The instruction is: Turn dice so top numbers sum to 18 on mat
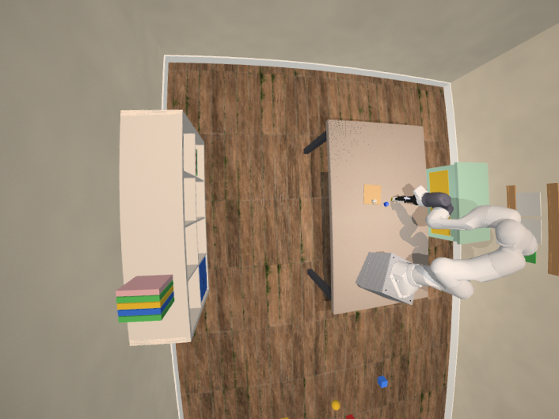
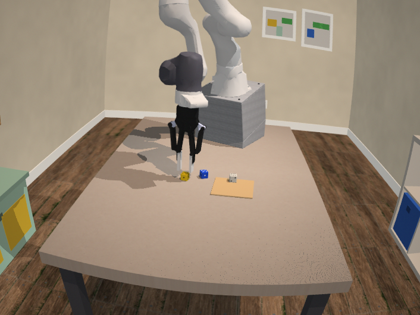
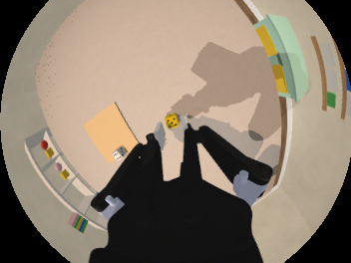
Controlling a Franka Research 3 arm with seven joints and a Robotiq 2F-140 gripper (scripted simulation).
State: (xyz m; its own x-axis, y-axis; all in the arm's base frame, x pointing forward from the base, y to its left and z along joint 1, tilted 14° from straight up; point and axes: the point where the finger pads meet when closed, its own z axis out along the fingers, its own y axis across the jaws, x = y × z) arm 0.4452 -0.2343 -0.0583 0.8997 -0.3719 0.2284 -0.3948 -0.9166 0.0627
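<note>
My gripper is now 5 cm above the yellow die. The rest, counted from my hand: blue die 7 cm to the left, 5 cm below, 2 cm behind; white die 17 cm to the left, 5 cm below, 3 cm ahead; mat 16 cm to the left, 7 cm ahead, 6 cm below.
</note>
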